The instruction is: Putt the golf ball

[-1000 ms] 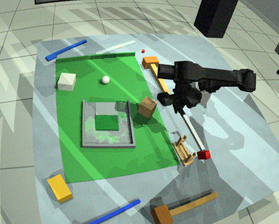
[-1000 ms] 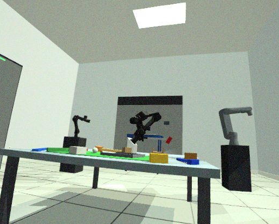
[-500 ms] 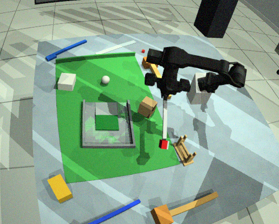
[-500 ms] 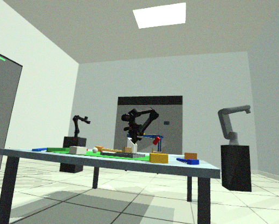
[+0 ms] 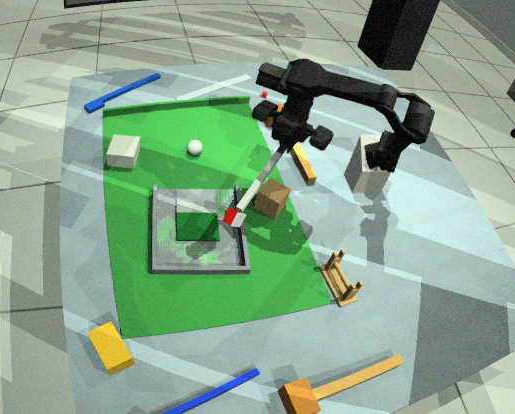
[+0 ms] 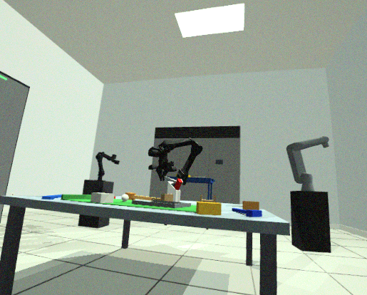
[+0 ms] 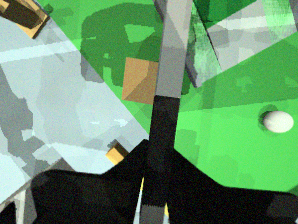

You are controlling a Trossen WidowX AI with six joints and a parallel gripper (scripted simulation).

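The red putter is 90 mm ahead of my gripper tip and 80 mm to the left of it. Also, from my gripper tip: tan cube (30 mm ahead, 50 mm to the left, 110 mm below); white golf ball (160 mm ahead, 180 mm to the right, 120 mm below); wooden rack (40 mm behind, 310 mm to the left, 110 mm below).
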